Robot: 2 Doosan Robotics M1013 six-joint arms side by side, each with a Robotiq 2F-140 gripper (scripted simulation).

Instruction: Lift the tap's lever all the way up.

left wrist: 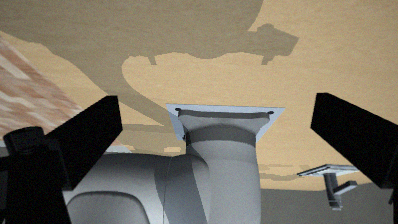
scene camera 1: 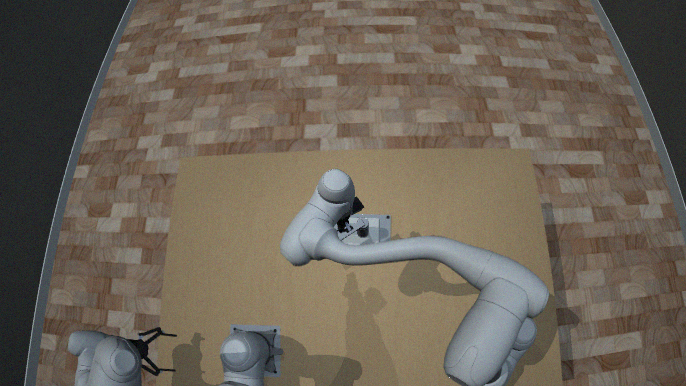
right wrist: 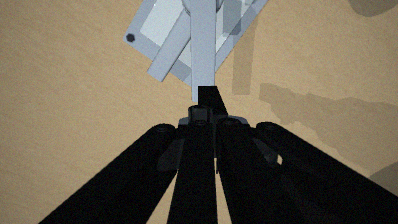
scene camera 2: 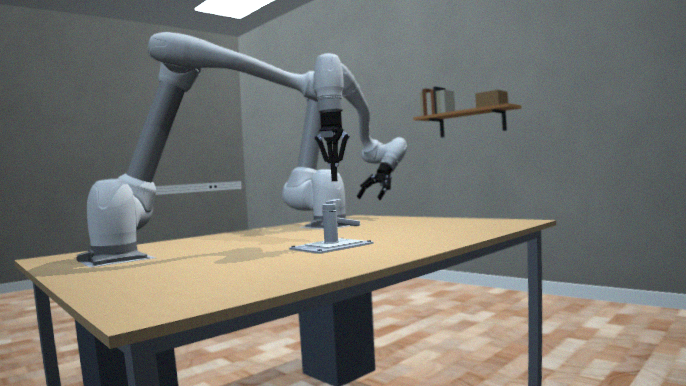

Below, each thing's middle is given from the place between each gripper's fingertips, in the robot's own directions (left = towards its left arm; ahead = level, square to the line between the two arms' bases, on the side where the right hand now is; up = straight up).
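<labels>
My left hand's 790 mm to the left of the grey tap [scene camera 2: 330, 220] at the moment, 510 mm short of it and 10 mm above it. As for my right gripper [scene camera 2: 334, 181], I can see it 140 mm above the tap, 50 mm to the left of it and 30 mm short of it.
</labels>
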